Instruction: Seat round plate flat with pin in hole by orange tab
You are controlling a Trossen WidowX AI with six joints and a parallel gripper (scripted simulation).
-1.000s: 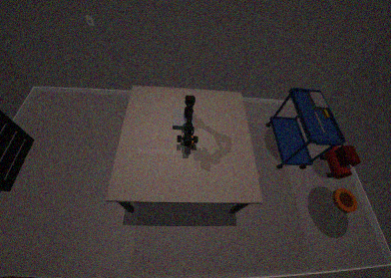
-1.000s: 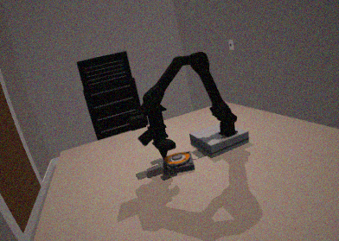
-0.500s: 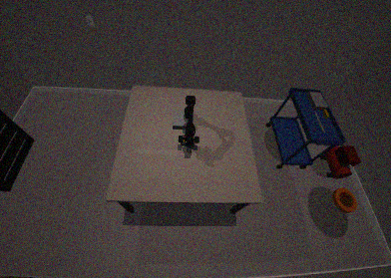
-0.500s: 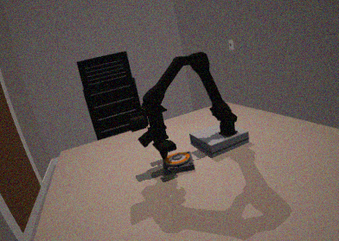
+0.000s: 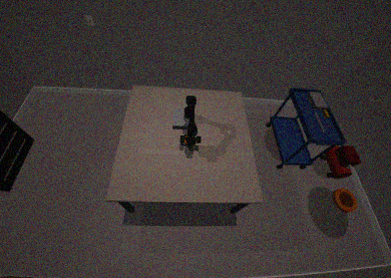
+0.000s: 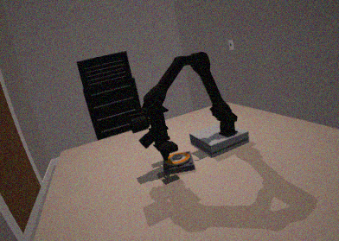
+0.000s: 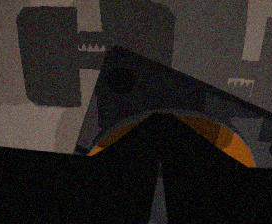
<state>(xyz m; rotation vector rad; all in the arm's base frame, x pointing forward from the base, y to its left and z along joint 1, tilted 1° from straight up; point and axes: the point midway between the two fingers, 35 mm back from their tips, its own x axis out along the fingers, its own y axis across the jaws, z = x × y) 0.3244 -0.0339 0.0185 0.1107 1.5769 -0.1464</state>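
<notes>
My gripper tip is now 30 mm past the round plate, 10 mm to the right of it and 10 mm above it. Round my gripper tip: dark square base 50 mm behind, 20 mm below.
</notes>
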